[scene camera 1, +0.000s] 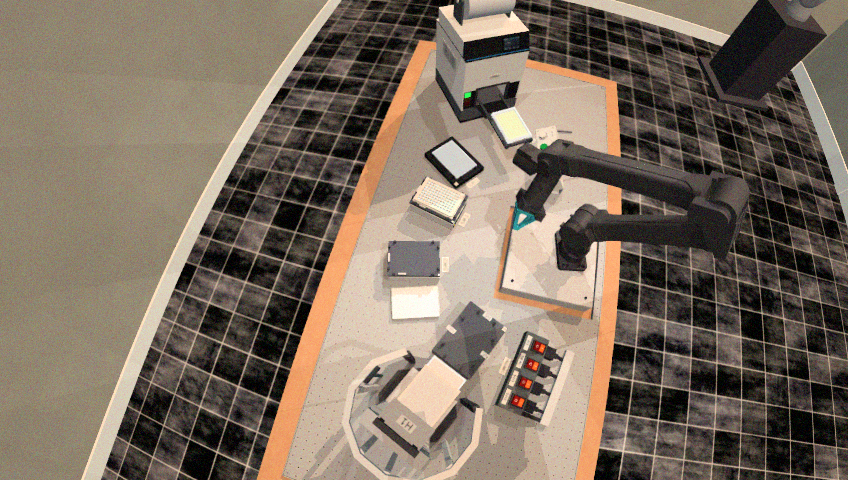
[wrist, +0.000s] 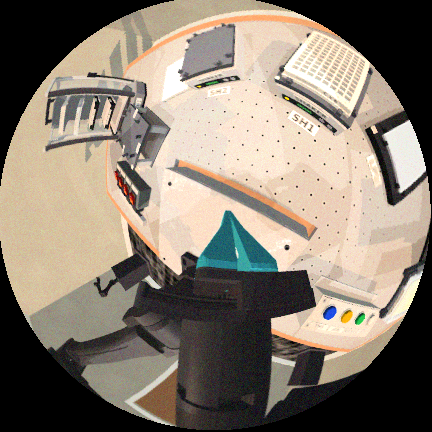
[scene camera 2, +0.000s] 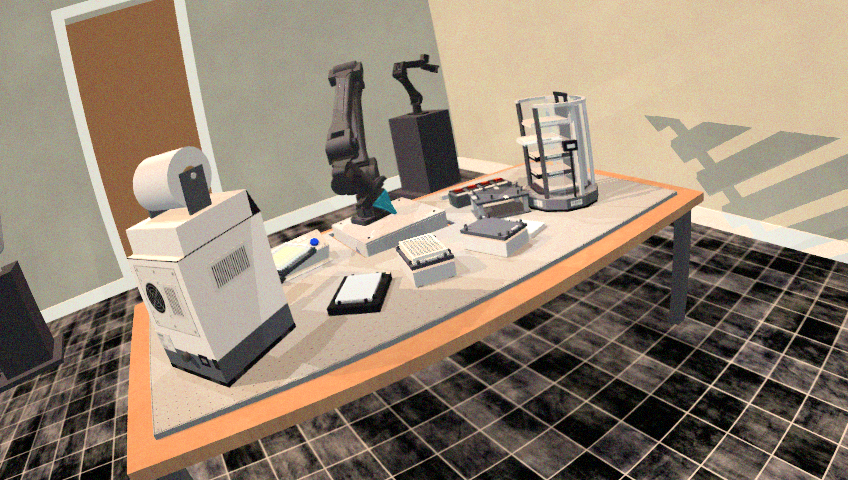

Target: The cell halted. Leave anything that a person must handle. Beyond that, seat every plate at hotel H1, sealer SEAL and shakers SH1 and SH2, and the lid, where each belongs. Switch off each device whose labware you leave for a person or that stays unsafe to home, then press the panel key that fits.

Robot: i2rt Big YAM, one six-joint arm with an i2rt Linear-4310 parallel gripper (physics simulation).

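Frame: origin at the arm's base, x ahead, y left, z up, level; millimetres.
Seen in the pictures: gripper, fingertip midpoint: (scene camera 1: 514,229) (wrist: 226,214) (scene camera 2: 395,213); arm's base at its link origin: (scene camera 1: 569,251) (scene camera 2: 372,217).
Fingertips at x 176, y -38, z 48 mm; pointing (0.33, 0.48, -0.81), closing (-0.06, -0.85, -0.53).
Note:
Offsets run from my fingertips to a thing's top centre. "spot": to the spot under its first point.
My gripper (scene camera 1: 516,227) (scene camera 2: 393,212) (wrist: 226,214) is shut and empty above the arm's base plate. A pale well plate @(dx +214, dy -99, dz -16 mm) (scene camera 1: 440,197) (scene camera 2: 423,245) (wrist: 327,65) sits on shaker SH1. Shaker SH2 @(spot: dx +274, dy +90, dz -31 mm) (scene camera 1: 413,258) (scene camera 2: 493,227) (wrist: 210,50) shows a bare dark top; a flat white piece @(dx +262, dy +201, dz -71 mm) (scene camera 1: 414,302) (wrist: 173,80) lies beside it. A yellow-topped plate @(dx -5, dy -360, dz +30 mm) (scene camera 1: 510,124) is on the tray of the sealer @(dx +104, dy -599, dz +370 mm) (scene camera 1: 496,68) (scene camera 2: 202,261). Hotel H1 @(spot: dx +305, dy +372, dz -53 mm) (scene camera 2: 562,201) holds several plates. The power strip @(spot: dx -36, dy +400, dz -35 mm) (scene camera 1: 526,380) (wrist: 132,185) has several red switches. The panel @(dx -140, dy -286, dz -2 mm) (wrist: 324,325) has blue, yellow and green keys; the arm partly hides it in scene view 1.
A black nest @(dx +172, dy -267, dz -56 mm) (scene camera 1: 437,160) (scene camera 2: 342,308) (wrist: 395,192) with a pale insert @(dx +172, dy -267, dz -58 mm) (scene camera 1: 454,157) (scene camera 2: 358,287) (wrist: 407,152) lies between the sealer and SH1. A dark raised stand (scene camera 1: 470,339) (scene camera 2: 496,193) adjoins the hotel. The arm's base plate (scene camera 1: 547,288) (scene camera 2: 410,223) has a raised edge.

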